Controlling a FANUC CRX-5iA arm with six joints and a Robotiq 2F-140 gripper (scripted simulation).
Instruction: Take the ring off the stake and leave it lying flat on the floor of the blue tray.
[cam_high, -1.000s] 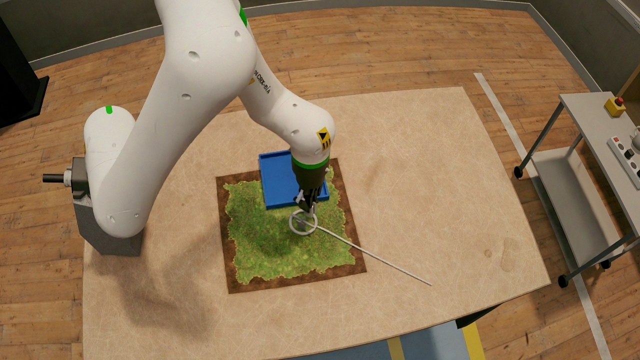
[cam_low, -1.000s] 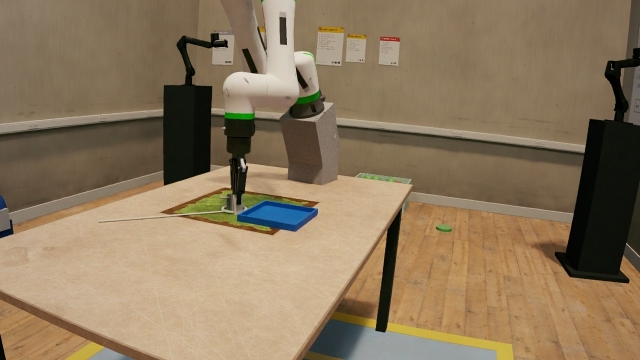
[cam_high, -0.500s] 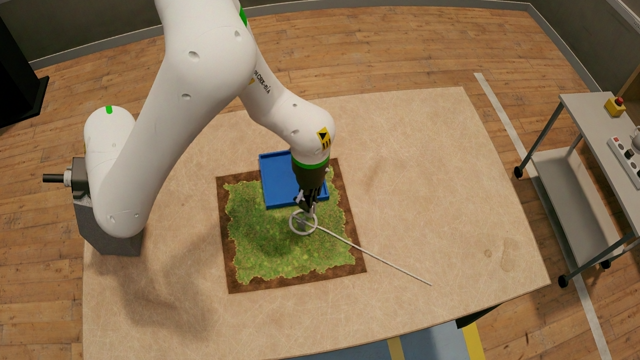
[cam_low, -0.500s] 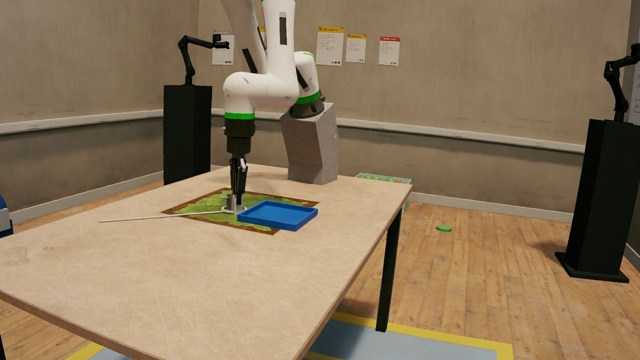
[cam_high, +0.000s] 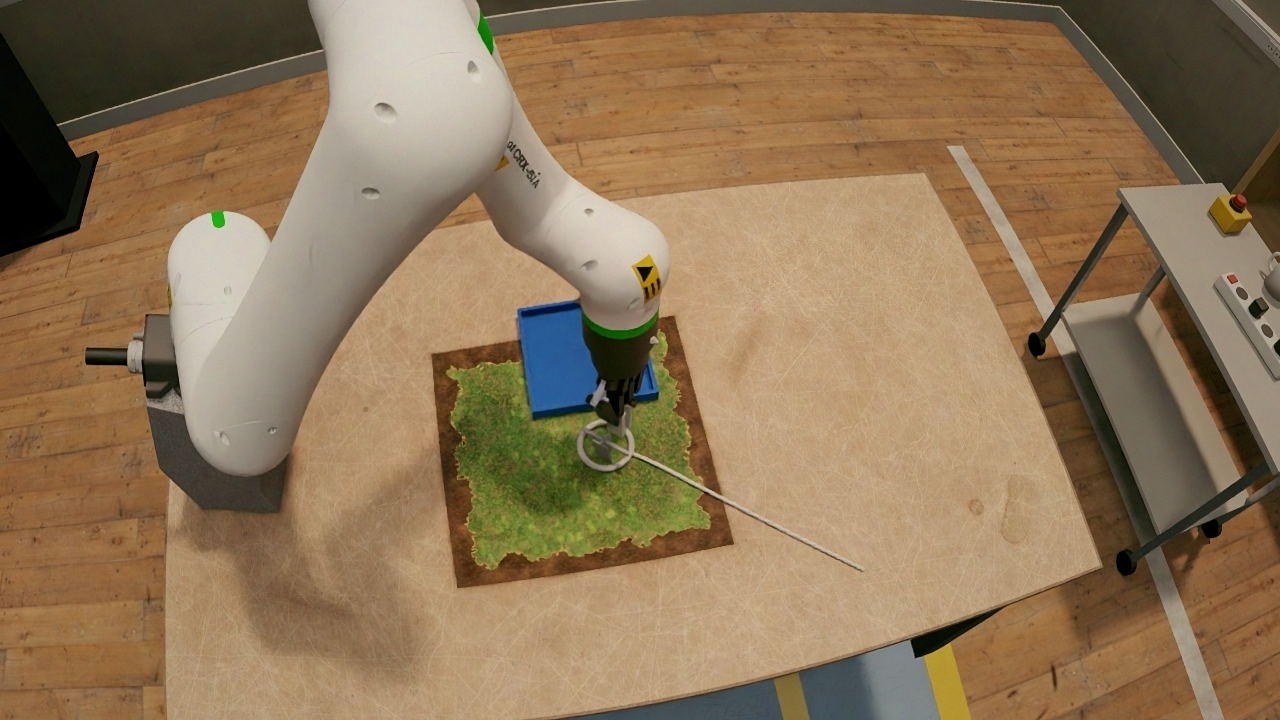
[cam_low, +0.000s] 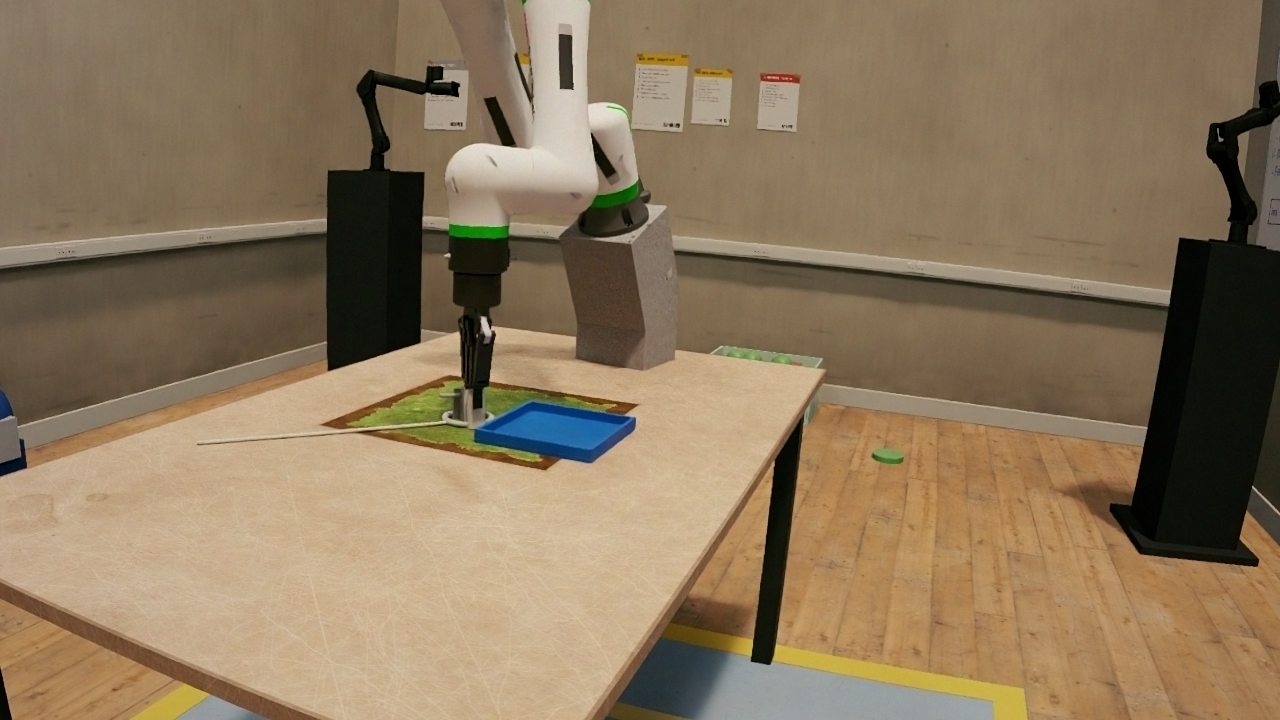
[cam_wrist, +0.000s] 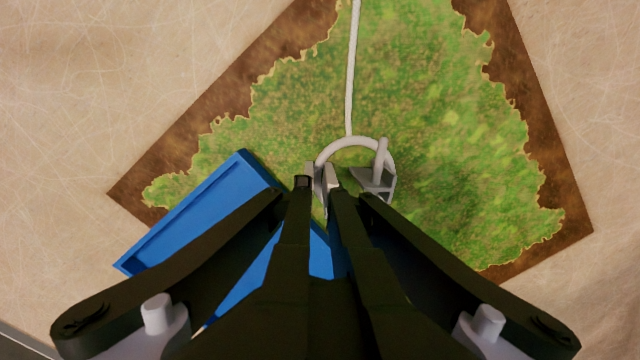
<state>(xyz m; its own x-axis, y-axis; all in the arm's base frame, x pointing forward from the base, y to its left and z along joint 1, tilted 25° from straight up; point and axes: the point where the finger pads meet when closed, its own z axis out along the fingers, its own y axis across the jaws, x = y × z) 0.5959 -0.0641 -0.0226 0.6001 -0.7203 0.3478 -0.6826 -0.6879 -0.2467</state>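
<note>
Right now my hand is 3 cm past the grey T-topped stake, 4 cm to the left of it and 1 cm above it. From my hand the other things lie so: white ring (3 cm behind, 2 cm to the right, 3 cm below); mat (8 cm behind, 1 cm to the right, 5 cm below); blue tray (2 cm behind, 14 cm to the left, 3 cm below).
</note>
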